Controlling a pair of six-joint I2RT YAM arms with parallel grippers.
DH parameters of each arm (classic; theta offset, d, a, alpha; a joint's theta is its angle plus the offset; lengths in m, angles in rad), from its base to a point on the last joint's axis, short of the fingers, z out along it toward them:
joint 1: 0 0.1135 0.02 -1.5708
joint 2: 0 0 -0.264 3.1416
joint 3: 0.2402 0 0.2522 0
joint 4: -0.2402 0 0.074 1.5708
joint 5: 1.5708 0 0 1.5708
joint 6: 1.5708 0.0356 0 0
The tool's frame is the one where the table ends.
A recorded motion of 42 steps. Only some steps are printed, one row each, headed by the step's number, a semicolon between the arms.
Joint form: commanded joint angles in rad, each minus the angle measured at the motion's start. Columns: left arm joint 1, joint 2, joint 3, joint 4, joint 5, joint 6; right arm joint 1, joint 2, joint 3, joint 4, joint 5, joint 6.
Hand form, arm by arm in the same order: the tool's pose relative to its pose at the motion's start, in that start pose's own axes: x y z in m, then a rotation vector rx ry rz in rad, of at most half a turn. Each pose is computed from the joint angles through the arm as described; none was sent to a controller.
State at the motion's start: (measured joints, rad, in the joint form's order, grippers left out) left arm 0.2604 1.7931 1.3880 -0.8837 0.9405 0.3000; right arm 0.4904 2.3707 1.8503 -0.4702 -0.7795 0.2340
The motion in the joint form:
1: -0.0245 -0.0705 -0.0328 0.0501 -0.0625 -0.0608; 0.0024 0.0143 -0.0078 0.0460 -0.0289 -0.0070
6: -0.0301 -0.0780 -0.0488 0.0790 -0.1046 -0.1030; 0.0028 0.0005 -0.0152 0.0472 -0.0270 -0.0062
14: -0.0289 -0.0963 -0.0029 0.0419 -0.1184 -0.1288; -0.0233 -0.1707 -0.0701 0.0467 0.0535 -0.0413
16: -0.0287 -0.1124 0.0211 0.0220 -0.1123 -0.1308; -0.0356 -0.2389 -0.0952 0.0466 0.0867 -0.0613
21: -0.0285 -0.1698 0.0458 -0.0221 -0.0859 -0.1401; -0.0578 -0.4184 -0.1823 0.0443 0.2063 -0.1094
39: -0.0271 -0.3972 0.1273 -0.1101 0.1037 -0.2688; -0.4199 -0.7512 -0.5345 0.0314 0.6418 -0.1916
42: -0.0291 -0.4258 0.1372 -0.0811 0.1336 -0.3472; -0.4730 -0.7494 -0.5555 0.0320 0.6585 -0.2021
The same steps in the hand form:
1: -0.0003 -0.0177 -0.0036 -0.0621 -0.0198 0.0228; 0.0005 -0.0034 0.0060 -0.0329 -0.0080 -0.0254
6: 0.0007 -0.0169 -0.0017 -0.1030 -0.0215 -0.0010; 0.0000 0.0002 0.0028 -0.0325 -0.0134 -0.0303
14: -0.0074 -0.0282 -0.0123 -0.1204 -0.0380 -0.0069; -0.0129 0.0373 -0.0519 0.0406 -0.1318 -0.1284
16: -0.0115 -0.0368 -0.0191 -0.1171 -0.0519 0.0068; -0.0147 0.0507 -0.0741 0.0743 -0.1786 -0.1683
21: -0.0130 -0.0590 -0.0347 -0.0958 -0.0801 0.0279; -0.0076 0.0827 -0.1247 0.1957 -0.2864 -0.2501
39: -0.0050 -0.1488 -0.0933 0.0790 -0.2215 0.0928; 0.0697 0.0134 -0.2705 0.8440 -0.4933 0.0092
42: -0.0052 -0.1610 -0.1008 0.1139 -0.2507 0.0764; 0.0787 -0.0021 -0.2821 0.8911 -0.4925 0.0557

